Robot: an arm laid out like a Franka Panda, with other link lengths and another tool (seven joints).
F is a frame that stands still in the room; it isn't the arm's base.
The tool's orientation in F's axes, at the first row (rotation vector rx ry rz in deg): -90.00 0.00 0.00
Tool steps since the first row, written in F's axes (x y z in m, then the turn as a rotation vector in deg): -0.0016 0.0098 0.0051 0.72 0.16 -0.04; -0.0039 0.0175 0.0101 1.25 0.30 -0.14; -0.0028 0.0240 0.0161 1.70 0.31 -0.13; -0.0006 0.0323 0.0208 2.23 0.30 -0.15; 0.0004 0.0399 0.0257 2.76 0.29 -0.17; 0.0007 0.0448 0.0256 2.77 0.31 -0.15; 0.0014 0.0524 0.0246 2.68 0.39 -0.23; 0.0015 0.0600 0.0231 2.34 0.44 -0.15; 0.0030 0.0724 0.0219 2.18 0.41 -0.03; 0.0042 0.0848 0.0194 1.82 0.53 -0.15
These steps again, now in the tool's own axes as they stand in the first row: -0.0016 -0.0051 0.0098 0.72 0.04 0.16; -0.0039 -0.0101 0.0175 1.25 0.14 0.30; -0.0028 -0.0161 0.0240 1.70 0.13 0.31; -0.0006 -0.0208 0.0323 2.23 0.15 0.30; 0.0004 -0.0257 0.0399 2.76 0.17 0.29; 0.0007 -0.0256 0.0448 2.77 0.15 0.31; 0.0014 -0.0246 0.0524 2.68 0.23 0.39; 0.0015 -0.0231 0.0600 2.34 0.15 0.44; 0.0030 -0.0219 0.0724 2.18 0.03 0.41; 0.0042 -0.0194 0.0848 1.82 0.15 0.53
